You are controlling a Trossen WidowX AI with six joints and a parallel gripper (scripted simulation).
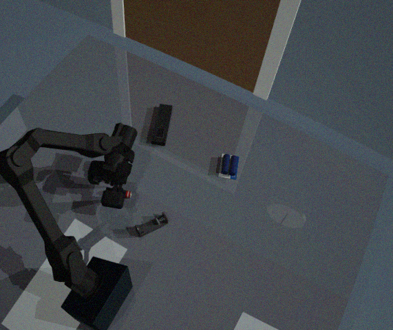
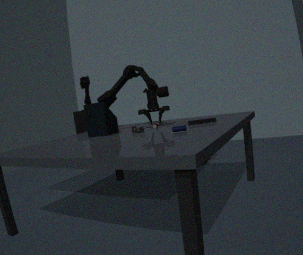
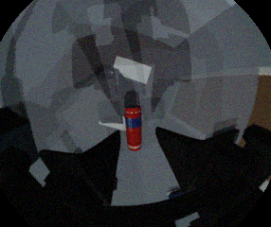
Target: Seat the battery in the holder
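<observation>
My gripper tip is 10 mm above the battery. The rest, counted from my gripper tip: black box: 290 mm ahead, 30 mm to the left, 10 mm below.
</observation>
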